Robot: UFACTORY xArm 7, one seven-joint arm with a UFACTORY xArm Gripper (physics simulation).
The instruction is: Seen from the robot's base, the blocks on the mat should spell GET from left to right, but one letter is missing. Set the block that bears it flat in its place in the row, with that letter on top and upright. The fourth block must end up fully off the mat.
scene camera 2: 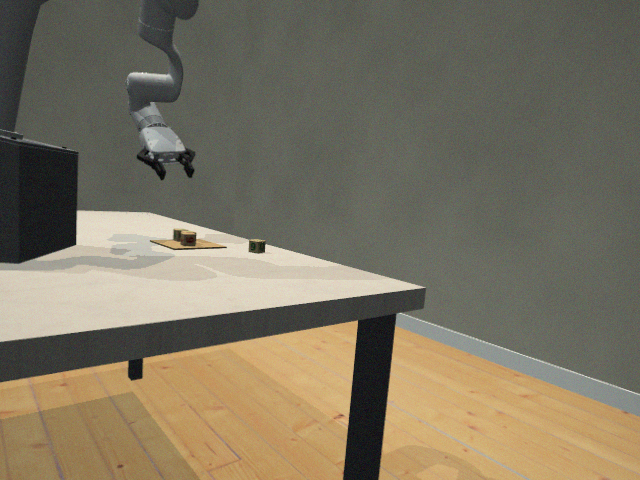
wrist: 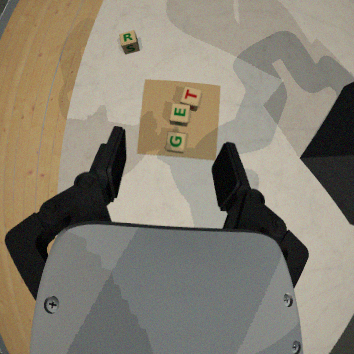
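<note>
A tan mat point(scene camera 2: 210, 245) point(wrist: 151, 92) bears three wooden blocks, faces up: green G point(wrist: 176, 142), green E point(wrist: 180, 114) and red T point(wrist: 191, 95). In the wrist view they run from bottom to top. A gap parts G and E. T is slightly turned, sits off to the right of the G–E line, and is very close to E; contact cannot be told. A fourth block point(scene camera 2: 256, 245) point(wrist: 129, 42), with R on top and S on a side, stands fully off the mat. My gripper point(scene camera 2: 176, 176) point(wrist: 172, 148) is open and empty, high above the table.
The pale table point(scene camera 2: 155, 299) point(wrist: 145, 200) bears the mat. Its edge lies beyond the fourth block, at the left in the wrist view. A large dark box point(scene camera 2: 43, 201) point(wrist: 332, 155) stands on the robot's side of the mat.
</note>
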